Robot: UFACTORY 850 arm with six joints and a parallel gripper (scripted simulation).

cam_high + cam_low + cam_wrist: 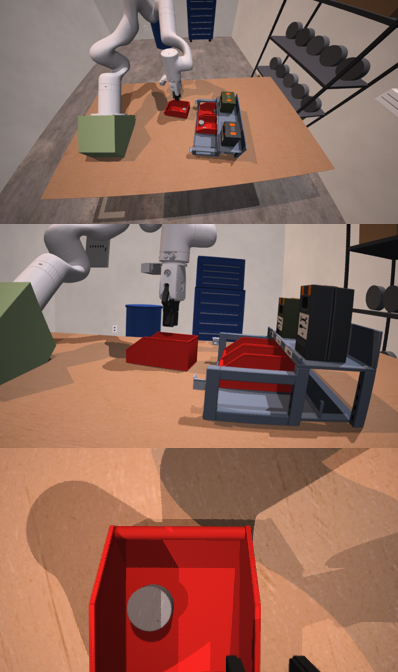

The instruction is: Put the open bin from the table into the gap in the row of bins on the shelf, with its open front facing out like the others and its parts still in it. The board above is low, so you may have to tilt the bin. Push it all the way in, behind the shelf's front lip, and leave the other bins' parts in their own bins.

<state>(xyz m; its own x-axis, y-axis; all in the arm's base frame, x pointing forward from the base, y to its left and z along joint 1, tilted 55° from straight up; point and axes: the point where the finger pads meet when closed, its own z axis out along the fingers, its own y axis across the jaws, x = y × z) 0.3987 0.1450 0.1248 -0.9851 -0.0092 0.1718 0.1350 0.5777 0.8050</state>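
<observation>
My gripper is now 30 mm past the grey disc, 70 mm to the left of it and 100 mm above it. Also, from my hand: grey shelf 260 mm ahead, 180 mm to the right, 50 mm below.
</observation>
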